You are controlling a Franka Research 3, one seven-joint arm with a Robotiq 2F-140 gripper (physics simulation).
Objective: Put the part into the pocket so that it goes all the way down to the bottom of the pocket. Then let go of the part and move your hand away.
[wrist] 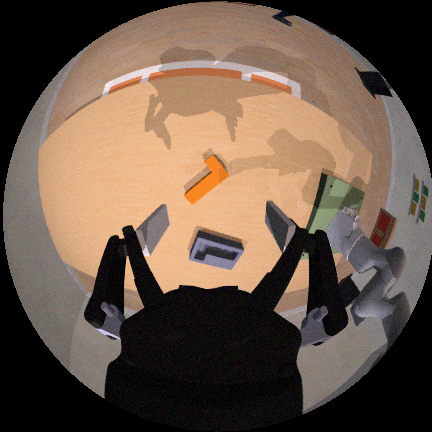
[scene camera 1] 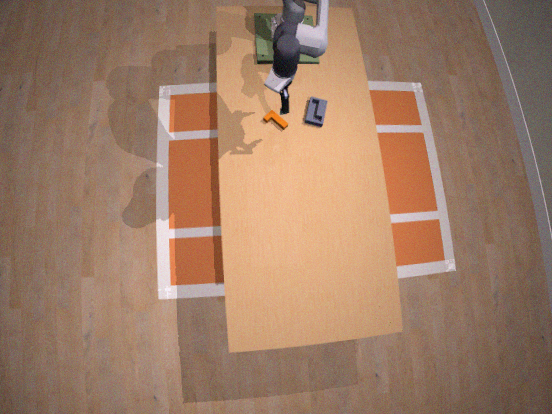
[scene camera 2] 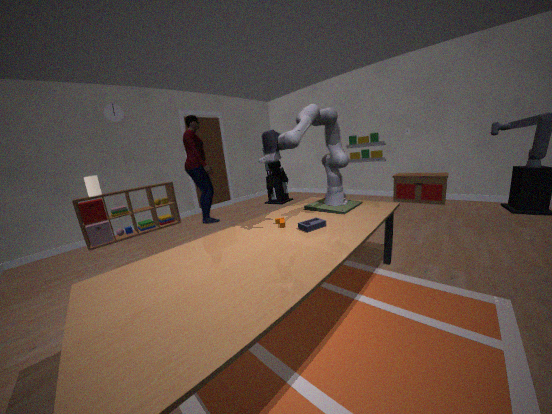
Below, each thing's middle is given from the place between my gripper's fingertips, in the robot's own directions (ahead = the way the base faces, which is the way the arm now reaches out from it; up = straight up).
Scene:
I see the grey-blue pocket block (wrist: 210, 249) 200 mm to the left of my hand and 160 mm below it. Also, from my hand: orange L-shaped part (wrist: 217, 174): 10 mm ahead, 10 mm to the right, 170 mm below.

